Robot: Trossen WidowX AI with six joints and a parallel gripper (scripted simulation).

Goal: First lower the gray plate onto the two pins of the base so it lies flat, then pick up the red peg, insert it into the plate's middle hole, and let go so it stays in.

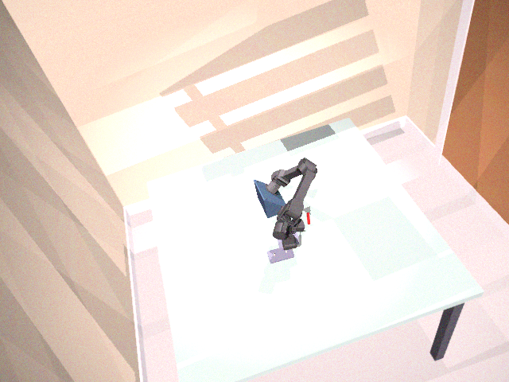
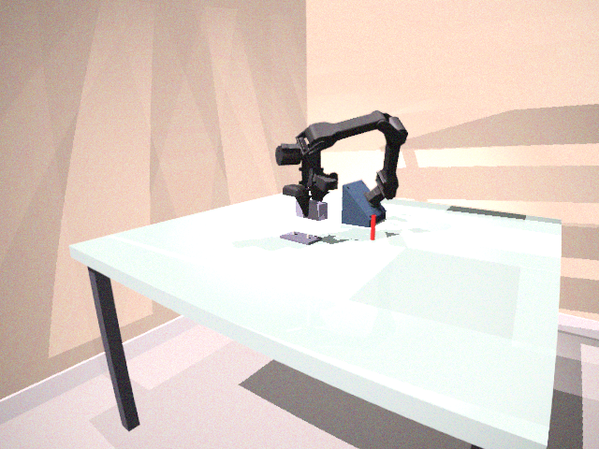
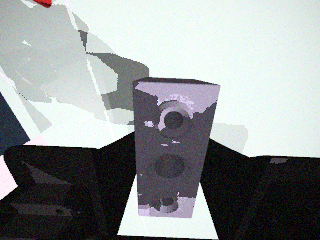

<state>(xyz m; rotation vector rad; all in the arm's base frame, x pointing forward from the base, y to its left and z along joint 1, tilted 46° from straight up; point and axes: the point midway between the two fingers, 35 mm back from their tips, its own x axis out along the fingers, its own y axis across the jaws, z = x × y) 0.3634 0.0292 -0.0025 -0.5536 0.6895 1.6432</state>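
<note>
Right now my gripper tip is 50 mm to the left of the pin base and 80 mm above it. The rest, counted from my gripper tip: gray plate: 30 mm above; red peg: 150 mm behind, 130 mm to the left, 50 mm below.
</note>
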